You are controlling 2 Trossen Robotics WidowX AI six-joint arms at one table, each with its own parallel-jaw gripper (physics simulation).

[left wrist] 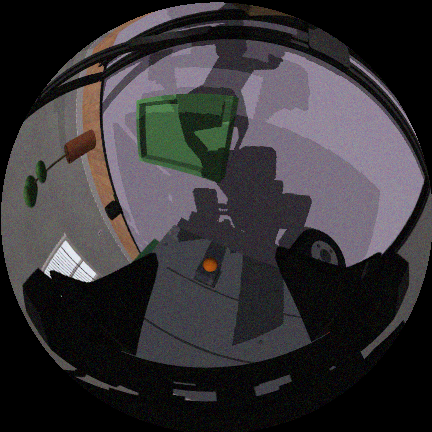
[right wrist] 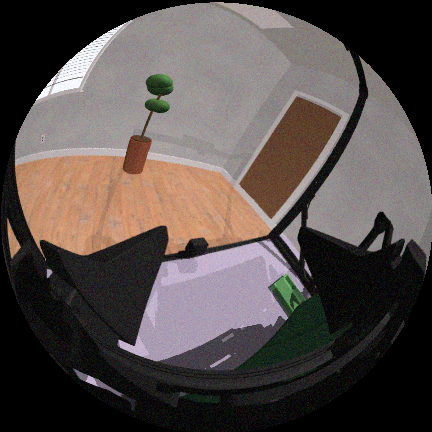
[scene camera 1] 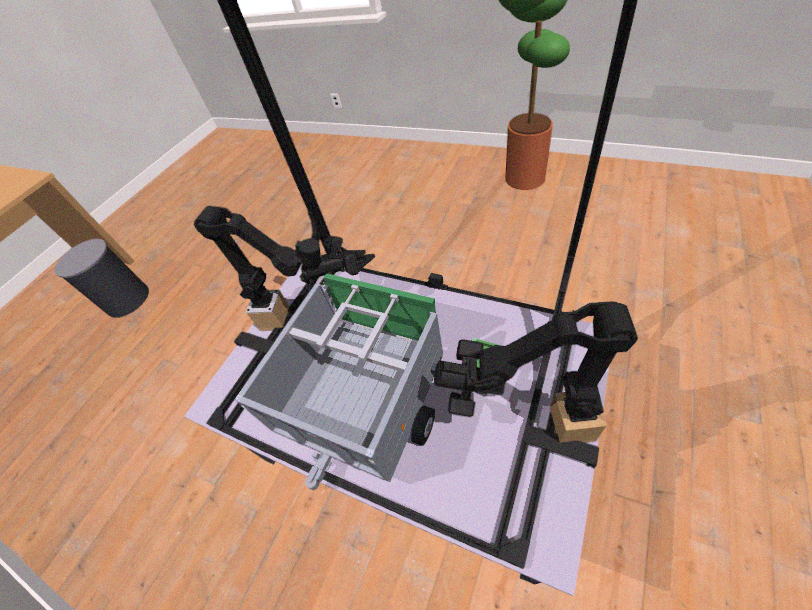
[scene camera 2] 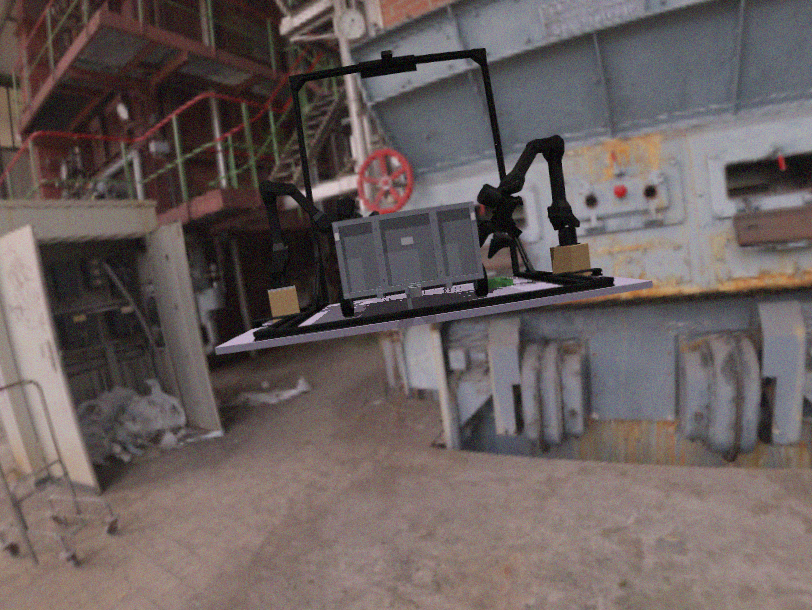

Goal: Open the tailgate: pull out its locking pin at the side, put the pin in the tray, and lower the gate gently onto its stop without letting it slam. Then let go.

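Places are measured from the left arm's base along level axes (x ahead, y left, z up), in metres.
Pixels of known places: left gripper, between the fingertips: (left wrist: 217, 257) (scene camera 2: 484, 252); right gripper, between the fingertips: (right wrist: 236, 233) (scene camera 1: 370, 253); left arm's base, origin of its link: (scene camera 1: 580, 408) (scene camera 2: 568, 245); right arm's base, origin of its link: (scene camera 1: 262, 300) (scene camera 2: 280, 287).
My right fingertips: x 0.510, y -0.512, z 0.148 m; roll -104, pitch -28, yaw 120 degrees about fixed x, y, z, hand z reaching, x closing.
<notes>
Ahead of a thing's pixels: the offset from my right fingertips to its top centre. "pt": to the spot under its first point.
The green tailgate (scene camera 1: 413, 319) (right wrist: 295, 340) stands upright at the far end of the grey trailer (scene camera 1: 288, 354) (scene camera 2: 357, 256) (left wrist: 190, 310). The orange-knobbed locking pin {0.145 m back, 0.345 m left, 0.140 m down} (left wrist: 210, 265) sits in a dark bracket on the trailer's side, near the gate end. My left gripper (scene camera 1: 464, 377) (scene camera 2: 492, 237) (left wrist: 217, 257) is open beside that side, with the knob showing between its fingers in the left wrist view. My right gripper (scene camera 1: 367, 261) (right wrist: 236, 233) is open and empty, above and just beyond the gate's top edge. The green tray {0.306 m back, 0.299 m left, 0.243 m down} (scene camera 1: 485, 343) (scene camera 2: 500, 281) (left wrist: 160, 130) (right wrist: 286, 290) lies on the table, partly hidden by the left arm in scene camera 1.
A white bar frame {pt 0.165 m ahead, 0.294 m left, 0.007 m up} (scene camera 1: 308, 336) stands inside the trailer behind the gate. A black wheel {pt 0.108 m back, 0.507 m left, 0.164 m down} (scene camera 1: 422, 426) (left wrist: 325, 252) is on the left gripper's side. A small black box {pt 0.189 m back, 0.045 m right, 0.224 m down} (scene camera 1: 435, 281) (left wrist: 113, 209) (right wrist: 196, 247) sits on the table frame beyond the gate. Tall black posts (scene camera 1: 594, 157) rise from the frame.
</notes>
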